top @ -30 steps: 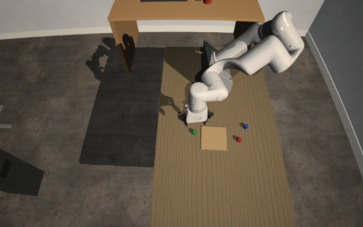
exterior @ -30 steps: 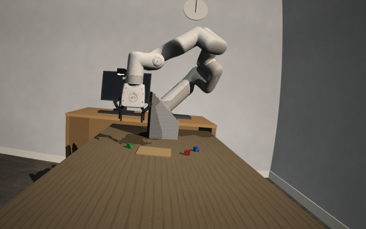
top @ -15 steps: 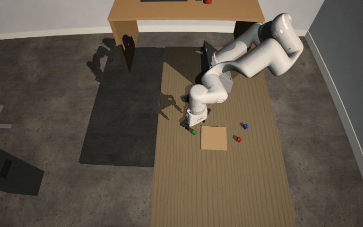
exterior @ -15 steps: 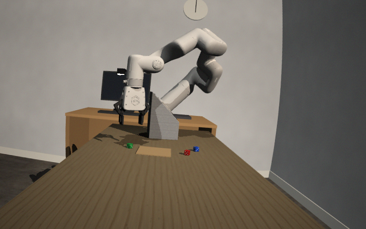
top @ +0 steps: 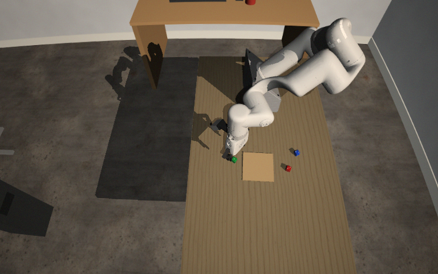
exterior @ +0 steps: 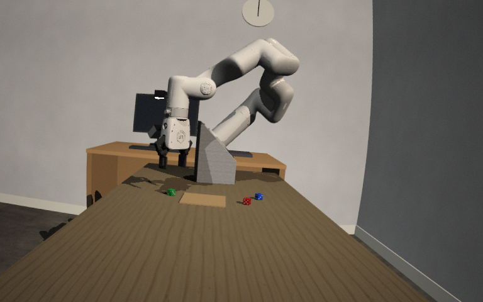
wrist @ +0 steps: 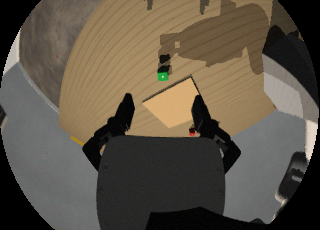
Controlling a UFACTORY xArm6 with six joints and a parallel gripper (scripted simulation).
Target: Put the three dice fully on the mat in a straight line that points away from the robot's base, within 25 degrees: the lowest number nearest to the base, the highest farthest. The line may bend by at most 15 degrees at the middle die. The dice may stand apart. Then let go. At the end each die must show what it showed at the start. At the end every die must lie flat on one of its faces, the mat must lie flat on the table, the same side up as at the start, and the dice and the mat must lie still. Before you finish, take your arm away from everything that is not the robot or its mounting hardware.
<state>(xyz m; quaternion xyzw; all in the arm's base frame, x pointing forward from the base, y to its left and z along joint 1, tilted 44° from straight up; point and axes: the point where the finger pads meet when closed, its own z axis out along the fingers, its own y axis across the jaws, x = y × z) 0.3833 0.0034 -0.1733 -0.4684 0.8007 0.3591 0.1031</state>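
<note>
My hand is 9 cm above the green die. The rest, counted from my hand: red die (25 cm to the left, 9 cm below, 2 cm ahead); then tan mat (11 cm to the left, 10 cm below, 2 cm ahead); then blue die (29 cm to the left, 9 cm below, 6 cm behind).
</note>
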